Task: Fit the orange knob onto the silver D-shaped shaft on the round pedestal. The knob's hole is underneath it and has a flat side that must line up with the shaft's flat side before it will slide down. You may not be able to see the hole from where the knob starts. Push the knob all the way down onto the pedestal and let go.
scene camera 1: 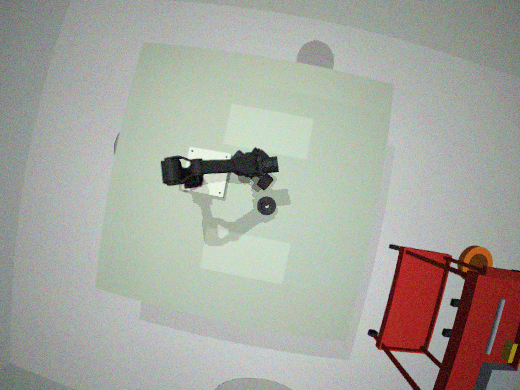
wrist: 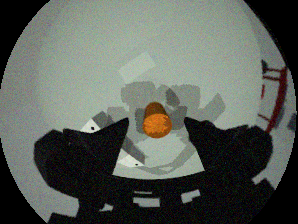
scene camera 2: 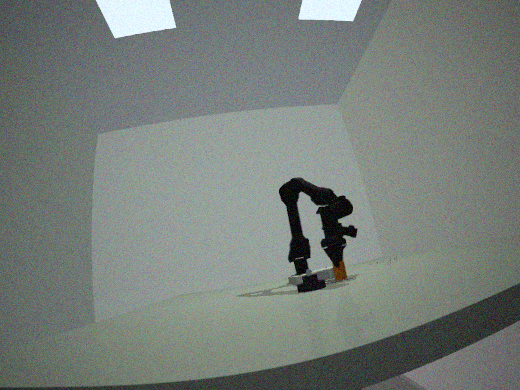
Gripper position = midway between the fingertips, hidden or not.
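Scene camera 2 shows my gripper [scene camera 2: 339,266], open and holding nothing. The wrist view shows an orange knob [wrist: 157,124] and, again, my gripper [wrist: 157,120].
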